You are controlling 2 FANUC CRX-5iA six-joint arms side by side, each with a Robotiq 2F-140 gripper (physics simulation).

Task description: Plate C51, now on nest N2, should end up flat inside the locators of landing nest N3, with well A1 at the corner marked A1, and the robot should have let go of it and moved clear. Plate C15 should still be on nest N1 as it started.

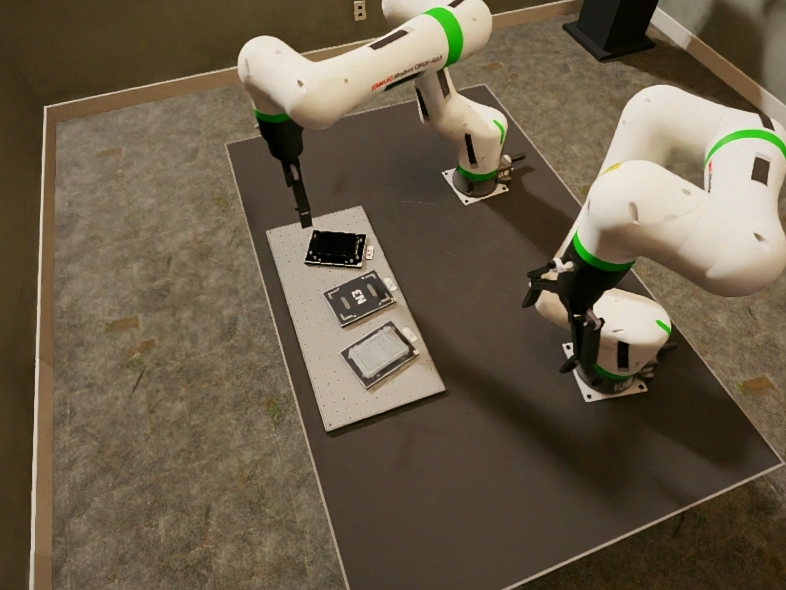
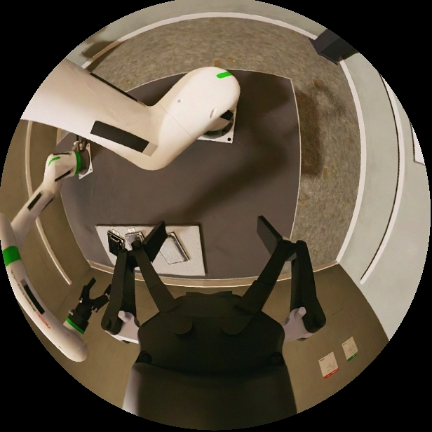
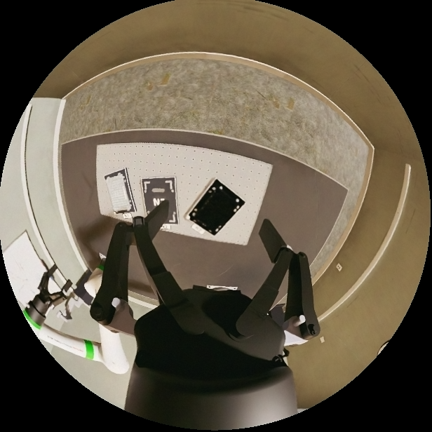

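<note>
A black plate (image 1: 335, 247) (image 2: 116, 241) (image 3: 217, 206) lies flat on the nest at the far end of the board. A pale, clear plate (image 1: 380, 350) (image 2: 173, 250) (image 3: 119, 195) lies flat on the nest at the near end. Their codes and nest numbers cannot be read. Nest N3 (image 1: 358, 297) (image 2: 132, 236) (image 3: 157, 196) lies between them, bare inside its corner locators. My left gripper (image 1: 547, 333) (image 2: 210, 226) (image 3: 62, 272) is open and empty, high to the right of the board. My right gripper (image 1: 306, 222) (image 2: 102, 282) (image 3: 215, 217) is open and empty, above the board's far end beside the black plate.
The light perforated board (image 1: 298, 355) (image 2: 192, 240) (image 3: 250, 190) lies on the dark table (image 1: 457, 482). Small white tags stand beside the nests, one at the black plate's nest (image 1: 369, 252). Both arm bases stand on the table to the right of the board.
</note>
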